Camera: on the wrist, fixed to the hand. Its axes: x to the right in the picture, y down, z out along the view.
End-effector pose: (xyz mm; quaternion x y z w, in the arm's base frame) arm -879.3 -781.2 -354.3 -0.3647 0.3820 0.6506 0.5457
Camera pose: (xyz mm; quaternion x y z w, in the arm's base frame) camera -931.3 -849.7 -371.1 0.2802 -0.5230 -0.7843 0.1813
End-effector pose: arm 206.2 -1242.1 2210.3 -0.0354 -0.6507 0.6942 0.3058
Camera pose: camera 219.8 -1185.7 2144.6 0.6636 0.4890 -0.5627 0.0620
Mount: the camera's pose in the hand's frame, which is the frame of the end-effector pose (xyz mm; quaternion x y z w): -7.4 57.5 -65.7 -0.1784 0.2509 0.6296 0.7133
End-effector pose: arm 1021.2 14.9 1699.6 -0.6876 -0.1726 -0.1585 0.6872
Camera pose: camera 1042.1 -50.7 1645.4 -0.6820 0.5105 0.1163 0.5106
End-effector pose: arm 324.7 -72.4 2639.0 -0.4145 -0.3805 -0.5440 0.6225
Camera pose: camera 382.4 -127.1 2602.2 -0.5098 0.2428 -0.1680 0.8081
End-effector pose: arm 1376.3 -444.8 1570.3 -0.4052 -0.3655 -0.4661 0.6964
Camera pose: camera 1437.1 -488.0 1524.3 -0.5264 0.2523 -0.0609 0.8096
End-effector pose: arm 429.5 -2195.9 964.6 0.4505 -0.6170 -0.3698 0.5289
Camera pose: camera 485.0 -2169.1 1026.9 -0.0687 -0.5250 0.0722 0.8452
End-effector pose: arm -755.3 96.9 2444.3 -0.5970 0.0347 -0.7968 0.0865
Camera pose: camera -810.6 38.6 2409.5 -0.2195 0.5645 -0.6575 0.4482
